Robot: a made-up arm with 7 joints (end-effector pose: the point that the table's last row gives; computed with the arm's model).
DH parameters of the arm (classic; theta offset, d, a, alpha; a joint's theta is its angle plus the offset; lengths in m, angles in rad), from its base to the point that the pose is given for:
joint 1: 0 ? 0 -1.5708
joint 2: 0 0 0 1.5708
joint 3: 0 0.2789 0.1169 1.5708
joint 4: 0 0 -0.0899 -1.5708
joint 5: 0 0.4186 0 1.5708
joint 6: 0 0 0.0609 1.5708
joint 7: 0 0 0 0
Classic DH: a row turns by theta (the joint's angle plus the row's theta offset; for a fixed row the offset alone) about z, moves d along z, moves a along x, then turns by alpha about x.
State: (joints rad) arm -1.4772 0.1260 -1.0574 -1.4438 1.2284 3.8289 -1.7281
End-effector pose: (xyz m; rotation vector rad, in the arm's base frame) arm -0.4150 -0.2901 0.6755 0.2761 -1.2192 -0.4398
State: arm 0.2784 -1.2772 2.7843 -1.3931 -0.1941 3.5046 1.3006
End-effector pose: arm -0.6235 -0.0136 -0.0214 -0.8565 -2.1336 0.3615
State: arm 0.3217 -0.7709 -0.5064 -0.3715 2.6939 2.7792 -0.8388
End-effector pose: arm -0.2859 -0.2411 0.9145 0.5636 -0.4656 -1.4278
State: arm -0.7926 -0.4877 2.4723 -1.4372 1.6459 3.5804 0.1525
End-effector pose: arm -0.1071 0.6073 0.4737 -1.7076 0.1541 -0.3717
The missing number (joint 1, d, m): 0.2718
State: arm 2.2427 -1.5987 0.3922 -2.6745 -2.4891 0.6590 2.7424
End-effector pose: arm -0.1461 -0.0410 0.6882 -0.0142 1.4507 -0.9677
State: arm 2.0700 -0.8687 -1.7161 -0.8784 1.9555 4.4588 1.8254
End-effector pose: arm 0.5226 -0.2601 0.5937 2.1135 1.4015 0.3442
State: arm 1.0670 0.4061 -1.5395 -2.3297 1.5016 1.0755 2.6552
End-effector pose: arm 0.4778 -0.2080 0.2703 -0.5103 -2.1006 -1.9651
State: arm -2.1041 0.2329 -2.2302 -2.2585 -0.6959 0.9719 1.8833
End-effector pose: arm -0.1795 0.4772 0.3788 1.9720 -0.0942 1.4481
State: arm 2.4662 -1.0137 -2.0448 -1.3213 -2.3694 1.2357 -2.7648
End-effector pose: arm 0.7421 0.0272 0.3102 0.0424 2.1394 -2.1185
